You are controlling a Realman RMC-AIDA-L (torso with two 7-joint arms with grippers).
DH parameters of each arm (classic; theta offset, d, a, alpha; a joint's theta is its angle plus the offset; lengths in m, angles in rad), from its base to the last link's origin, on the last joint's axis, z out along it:
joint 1: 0 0.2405 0 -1.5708
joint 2: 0 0 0 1.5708
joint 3: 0 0.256 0 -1.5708
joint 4: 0 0 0 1.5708
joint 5: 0 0.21 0 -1.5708
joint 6: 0 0 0 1.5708
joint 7: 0 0.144 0 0
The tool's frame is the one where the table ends.
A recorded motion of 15 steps. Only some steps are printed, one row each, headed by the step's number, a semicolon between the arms.
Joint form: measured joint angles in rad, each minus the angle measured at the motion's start. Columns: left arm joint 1, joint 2, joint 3, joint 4, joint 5, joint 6, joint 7; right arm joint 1, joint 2, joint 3, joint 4, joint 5, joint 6, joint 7.
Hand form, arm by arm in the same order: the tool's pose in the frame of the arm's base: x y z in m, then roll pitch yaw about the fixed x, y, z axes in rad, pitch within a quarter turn. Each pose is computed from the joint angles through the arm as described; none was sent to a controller.
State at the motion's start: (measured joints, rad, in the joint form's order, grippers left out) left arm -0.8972 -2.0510 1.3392 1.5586 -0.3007 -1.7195 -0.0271; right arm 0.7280 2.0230 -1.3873 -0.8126 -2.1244 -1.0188 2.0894
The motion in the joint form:
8: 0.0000 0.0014 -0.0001 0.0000 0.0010 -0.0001 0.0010; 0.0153 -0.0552 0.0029 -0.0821 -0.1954 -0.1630 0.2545
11: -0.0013 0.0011 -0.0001 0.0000 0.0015 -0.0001 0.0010; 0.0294 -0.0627 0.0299 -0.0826 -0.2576 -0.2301 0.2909
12: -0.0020 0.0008 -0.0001 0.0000 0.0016 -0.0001 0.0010; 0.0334 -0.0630 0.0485 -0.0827 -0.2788 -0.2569 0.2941
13: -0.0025 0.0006 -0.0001 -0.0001 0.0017 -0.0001 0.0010; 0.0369 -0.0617 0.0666 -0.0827 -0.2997 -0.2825 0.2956
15: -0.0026 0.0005 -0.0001 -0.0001 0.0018 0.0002 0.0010; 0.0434 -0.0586 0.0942 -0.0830 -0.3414 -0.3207 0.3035
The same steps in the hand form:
8: -0.0691 0.3938 0.0606 -2.3799 -0.1107 0.9166; 0.2031 0.4110 -0.0127 -2.7233 -0.0483 -0.6487
11: -0.0686 0.3939 0.0605 -2.3797 -0.1107 0.9154; 0.2081 0.4091 -0.0049 -2.7140 -0.0994 -0.6953
12: -0.0683 0.3939 0.0605 -2.3799 -0.1107 0.9147; 0.2099 0.4081 -0.0018 -2.7145 -0.1140 -0.7094
13: -0.0681 0.3939 0.0604 -2.3800 -0.1106 0.9143; 0.2115 0.4067 0.0005 -2.7161 -0.1285 -0.7223
15: -0.0681 0.3940 0.0604 -2.3800 -0.1108 0.9141; 0.2145 0.4048 0.0042 -2.7110 -0.1542 -0.7470

